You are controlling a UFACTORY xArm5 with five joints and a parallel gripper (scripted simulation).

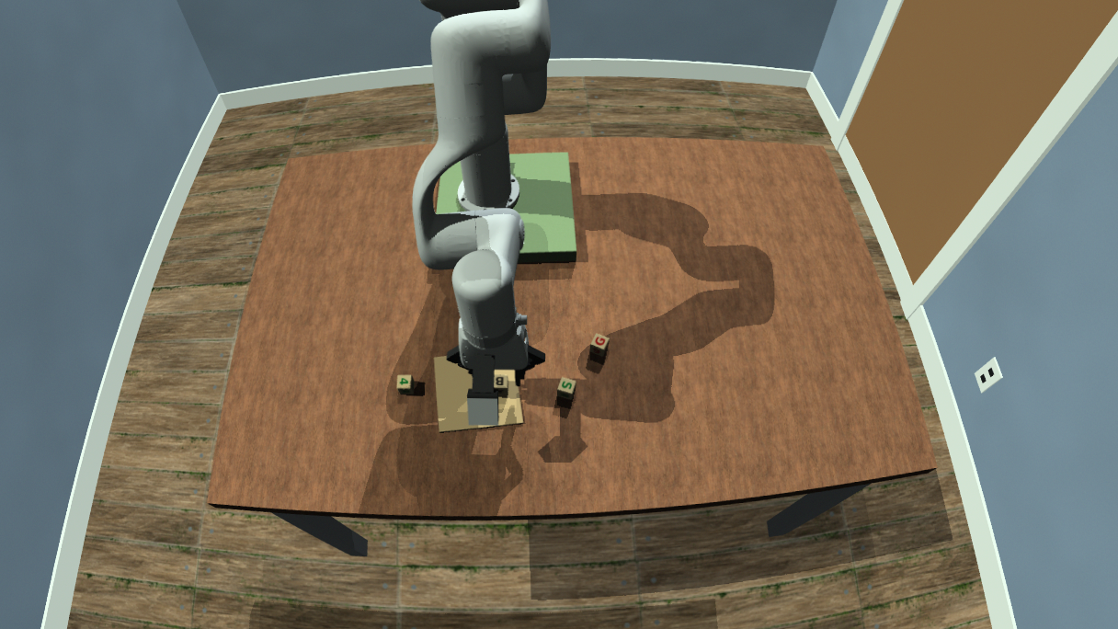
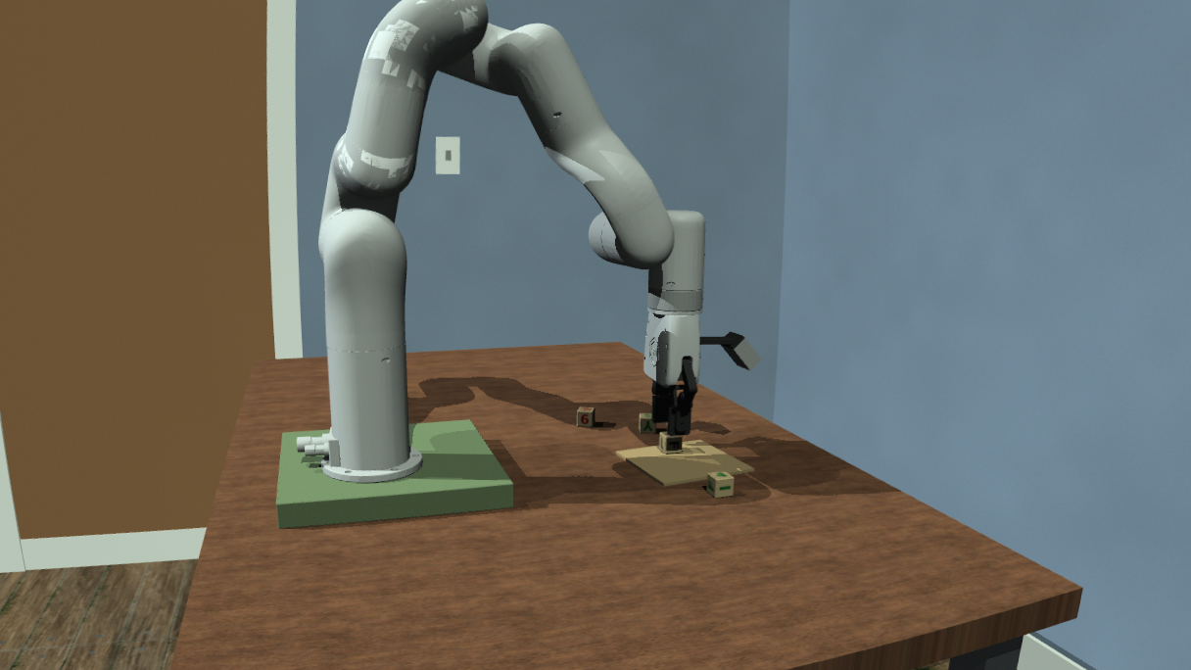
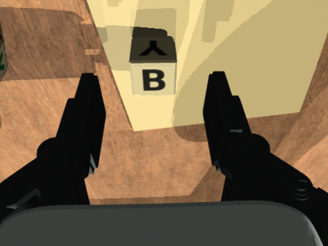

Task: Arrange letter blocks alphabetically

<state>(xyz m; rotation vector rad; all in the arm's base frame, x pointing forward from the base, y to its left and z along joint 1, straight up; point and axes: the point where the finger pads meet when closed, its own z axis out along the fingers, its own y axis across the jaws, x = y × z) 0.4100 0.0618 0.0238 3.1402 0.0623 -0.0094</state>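
Now: hand 1 cm short of the tan mat, 4 cm to the left of it and 5 cm above it. Also, from my hand: cream block (1 cm ahead, 16 cm to the right, 4 cm below).
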